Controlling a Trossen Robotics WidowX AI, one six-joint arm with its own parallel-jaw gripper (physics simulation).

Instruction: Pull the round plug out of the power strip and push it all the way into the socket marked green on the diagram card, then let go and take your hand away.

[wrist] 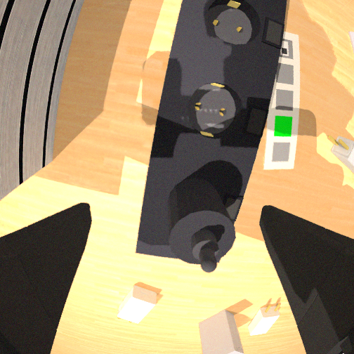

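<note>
The round plug (202, 235), black with a short stub on top, sits in the socket nearest the lower end of the black power strip (192, 55). My gripper (177, 215) is wide open and empty, one finger on each side of the plug and apart from it. The white diagram card (280, 165) lies along the strip's right side. Its green square (283, 126) is second from the bottom. The matching socket (215, 109) is empty and lies directly above the plug in the view. Another empty socket (233, 25) shows near the top.
A grey ribbed object (37, 75) stands at the upper left. A white two-pin plug (343, 149) lies at the right. Below the strip lie a white block (137, 303), a larger grey block (220, 332) and another small two-pin plug (263, 320), on the wooden table (107, 235).
</note>
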